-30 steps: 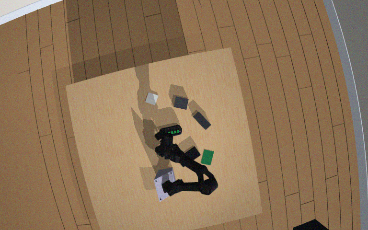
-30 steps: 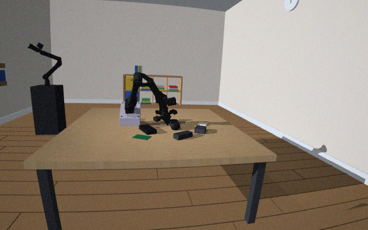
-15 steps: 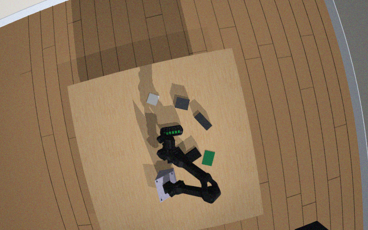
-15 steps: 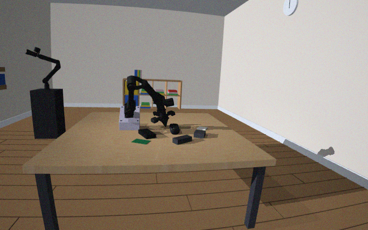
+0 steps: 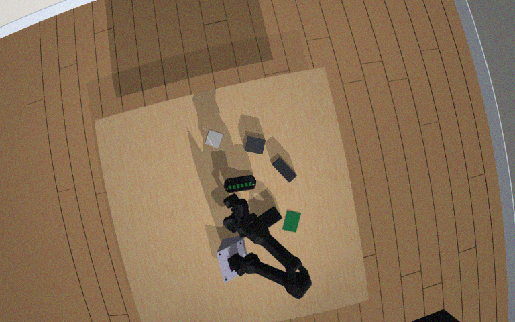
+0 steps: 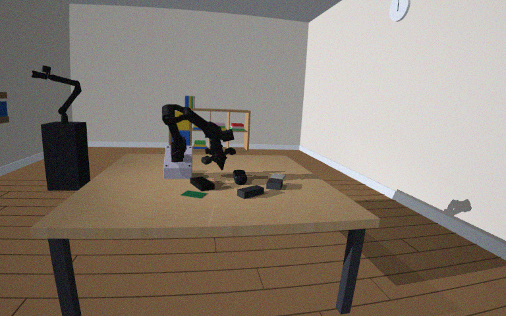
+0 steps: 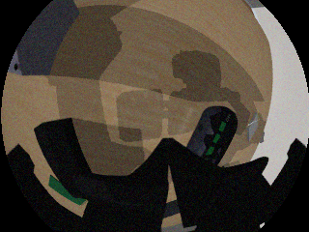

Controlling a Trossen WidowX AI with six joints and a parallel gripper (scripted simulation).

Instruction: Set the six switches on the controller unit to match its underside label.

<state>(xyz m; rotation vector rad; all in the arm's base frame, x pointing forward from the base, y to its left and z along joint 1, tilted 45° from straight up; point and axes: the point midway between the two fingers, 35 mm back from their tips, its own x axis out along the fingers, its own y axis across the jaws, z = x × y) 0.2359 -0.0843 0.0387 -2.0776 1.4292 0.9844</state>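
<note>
The dark grey square block is 26 cm ahead of my gripper tip, 14 cm to the right of it and 4 cm below it. From my gripper tip the other things lie so: dark grey oblong block: 11 cm ahead, 25 cm to the right, 4 cm below; black block: 12 cm behind, 10 cm to the right, 4 cm below; green card: 16 cm behind, 23 cm to the right, 6 cm below.
</note>
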